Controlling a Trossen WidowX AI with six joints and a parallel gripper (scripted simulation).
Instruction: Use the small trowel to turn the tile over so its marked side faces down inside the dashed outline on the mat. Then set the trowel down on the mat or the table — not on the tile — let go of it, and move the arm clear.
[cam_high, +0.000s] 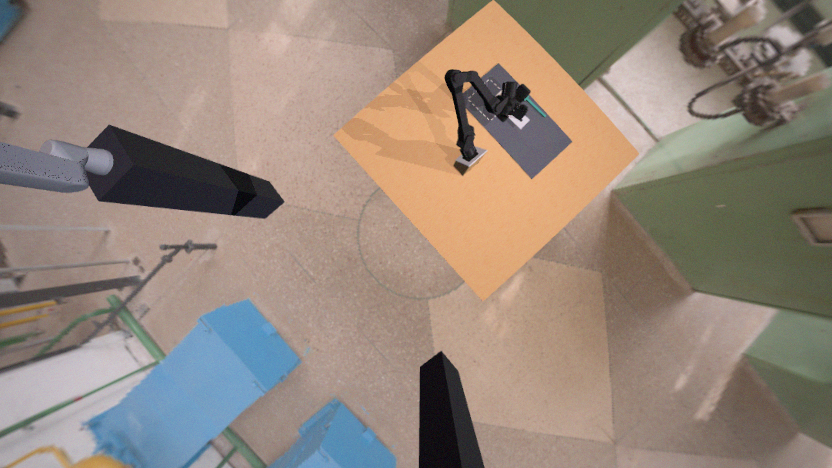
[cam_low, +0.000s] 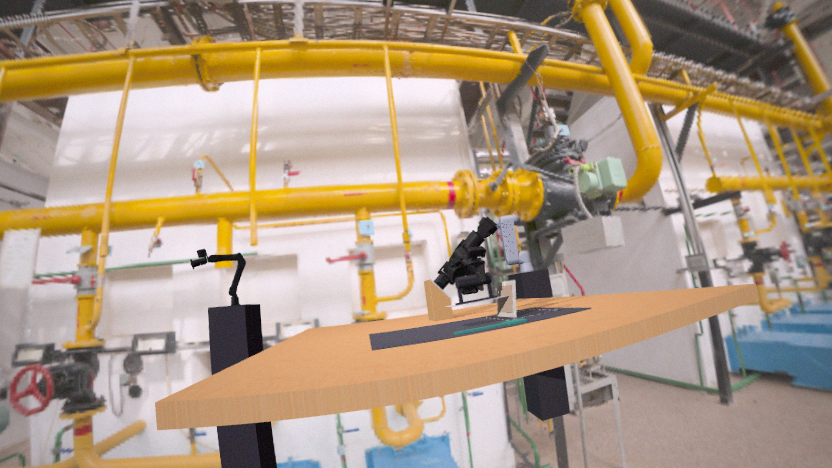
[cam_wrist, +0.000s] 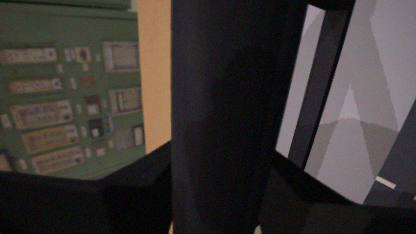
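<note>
My gripper tip is 9 cm to the right of the tile, 6 cm above it and 3 cm past it. Also, from my gripper tip: grey mat (13 cm below, 6 cm to the right, 1 cm ahead); then teal trowel (14 cm ahead, 11 cm below, 3 cm to the right); then small trowel (3 cm behind, 1 cm below).
</note>
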